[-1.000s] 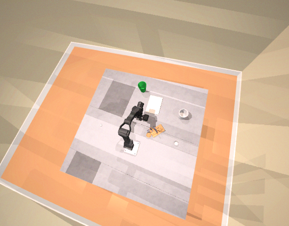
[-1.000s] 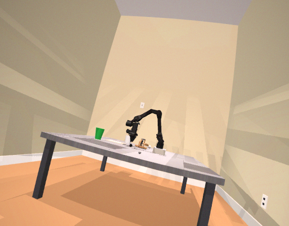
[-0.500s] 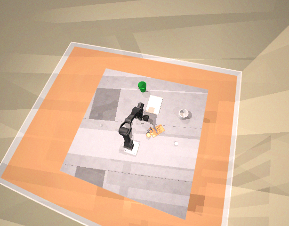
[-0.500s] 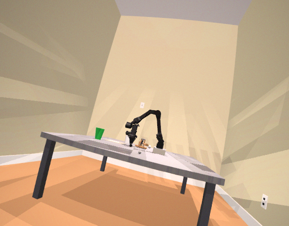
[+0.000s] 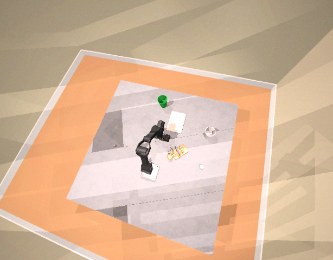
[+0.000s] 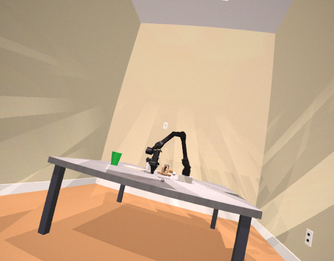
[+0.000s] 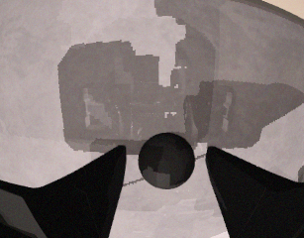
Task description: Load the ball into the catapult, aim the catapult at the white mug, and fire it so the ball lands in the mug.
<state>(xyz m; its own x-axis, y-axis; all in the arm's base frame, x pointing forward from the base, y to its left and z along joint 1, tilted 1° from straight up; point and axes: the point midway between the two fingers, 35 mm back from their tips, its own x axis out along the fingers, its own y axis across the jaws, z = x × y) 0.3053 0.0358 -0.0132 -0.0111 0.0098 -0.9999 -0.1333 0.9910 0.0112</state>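
Now: the wooden catapult 70 mm behind my gripper tip, 180 mm to the right of it and 40 mm above it. Round my gripper tip: dark ball (10 mm above); then green cup (340 mm ahead, 130 mm to the left, 20 mm above); then white flat sheet (220 mm ahead, 70 mm to the right, 10 mm below).
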